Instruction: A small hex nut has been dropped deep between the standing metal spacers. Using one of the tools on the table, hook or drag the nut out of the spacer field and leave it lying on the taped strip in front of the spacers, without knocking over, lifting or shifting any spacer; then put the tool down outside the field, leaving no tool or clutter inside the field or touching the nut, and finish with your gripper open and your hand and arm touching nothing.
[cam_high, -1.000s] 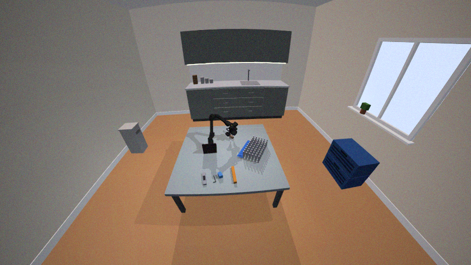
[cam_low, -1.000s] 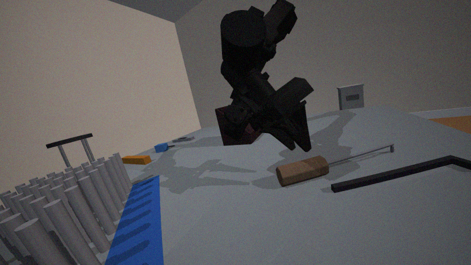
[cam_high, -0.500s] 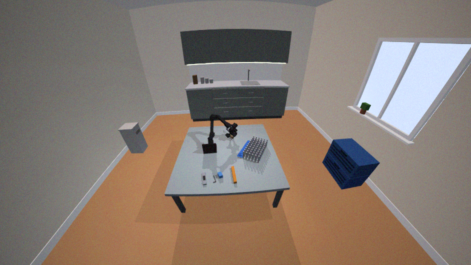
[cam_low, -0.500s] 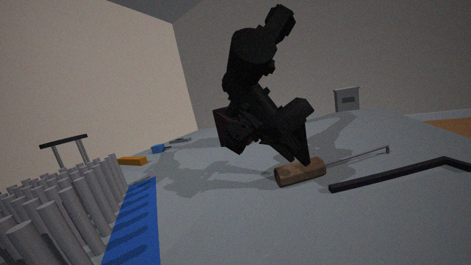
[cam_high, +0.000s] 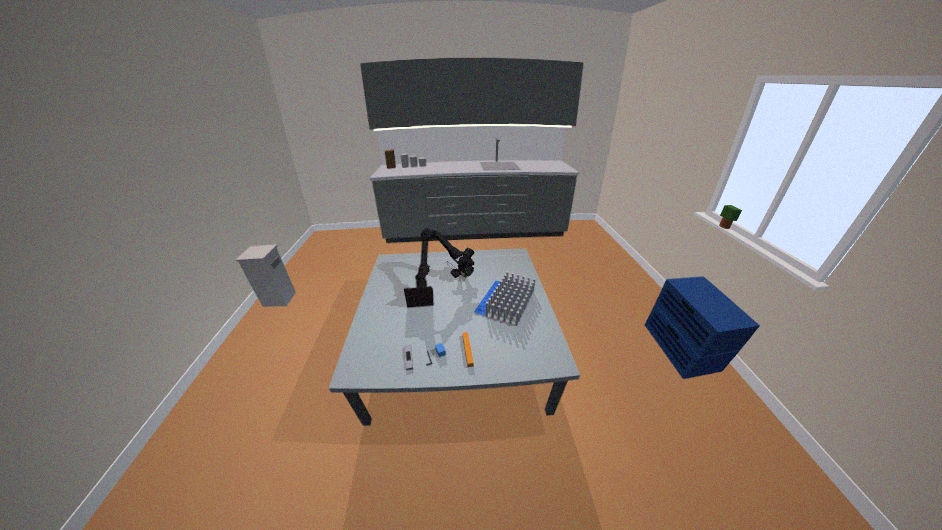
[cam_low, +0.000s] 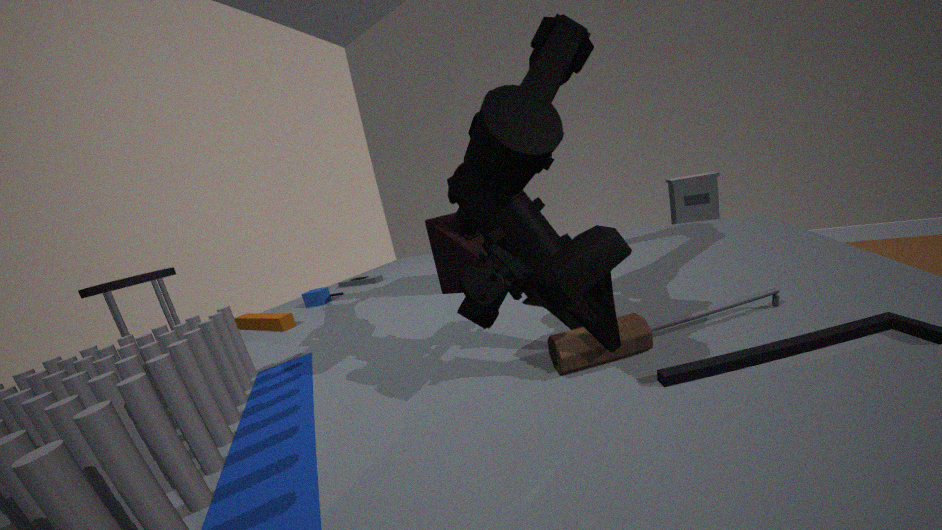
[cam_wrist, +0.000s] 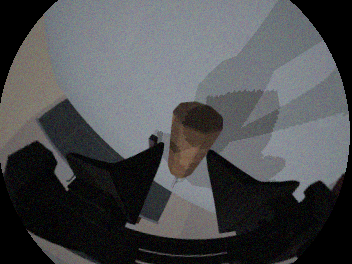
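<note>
Now: the hook tool 9 cm to the left of my gripper tip, 5 cm behind it and 1 cm below it. From my gripper tip the other things lie so: hex nut: 35 cm to the right, 32 cm ahead, 1 cm below; blue taped strip: 29 cm to the right, 16 cm ahead, 2 cm below; orange block: 72 cm to the right, 6 cm behind.
</note>
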